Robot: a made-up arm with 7 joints. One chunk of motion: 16 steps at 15 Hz.
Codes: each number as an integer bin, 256 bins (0 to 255) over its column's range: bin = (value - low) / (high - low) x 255, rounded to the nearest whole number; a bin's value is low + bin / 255 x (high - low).
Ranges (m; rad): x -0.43..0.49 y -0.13..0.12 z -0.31..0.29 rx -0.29..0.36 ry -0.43..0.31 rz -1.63..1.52
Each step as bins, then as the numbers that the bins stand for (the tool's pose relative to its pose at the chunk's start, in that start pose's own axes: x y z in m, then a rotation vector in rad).
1 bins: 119 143 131 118 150 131
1 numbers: -0.0007 0.0102 -0.0018 0.0108 0.0053 -0.0118
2 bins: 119 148 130 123 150 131
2 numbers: -0.0007 0.0151 -0.0041 0.0235 0.0053 -0.0118
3 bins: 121 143 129 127 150 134
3 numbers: 0.0065 0.0102 -0.0065 0.0337 0.0053 0.0253
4 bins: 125 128 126 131 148 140
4 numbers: 0.0210 -0.0045 -0.0135 0.0439 -0.0005 0.0994
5 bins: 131 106 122 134 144 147
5 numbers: 0.0426 -0.0261 -0.0229 0.0516 -0.0121 0.1859
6 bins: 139 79 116 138 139 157
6 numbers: 0.0715 -0.0525 -0.0371 0.0618 -0.0266 0.3094
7 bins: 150 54 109 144 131 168
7 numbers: 0.1112 -0.0771 -0.0535 0.0771 -0.0498 0.4453
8 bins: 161 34 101 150 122 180
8 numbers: 0.1509 -0.0967 -0.0724 0.0924 -0.0760 0.5935
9 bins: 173 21 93 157 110 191
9 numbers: 0.1942 -0.1094 -0.0912 0.1102 -0.1108 0.7294
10 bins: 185 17 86 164 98 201
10 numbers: 0.2375 -0.1133 -0.1076 0.1280 -0.1456 0.8529
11 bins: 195 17 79 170 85 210
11 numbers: 0.2735 -0.1133 -0.1241 0.1433 -0.1833 0.9641
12 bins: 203 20 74 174 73 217
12 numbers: 0.3024 -0.1104 -0.1359 0.1535 -0.2182 1.0506
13 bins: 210 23 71 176 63 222
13 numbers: 0.3276 -0.1075 -0.1429 0.1586 -0.2472 1.1124
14 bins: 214 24 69 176 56 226
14 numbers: 0.3421 -0.1065 -0.1476 0.1586 -0.2675 1.1618
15 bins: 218 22 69 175 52 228
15 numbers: 0.3565 -0.1084 -0.1476 0.1561 -0.2791 1.1865
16 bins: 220 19 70 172 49 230
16 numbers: 0.3637 -0.1114 -0.1453 0.1484 -0.2878 1.2112
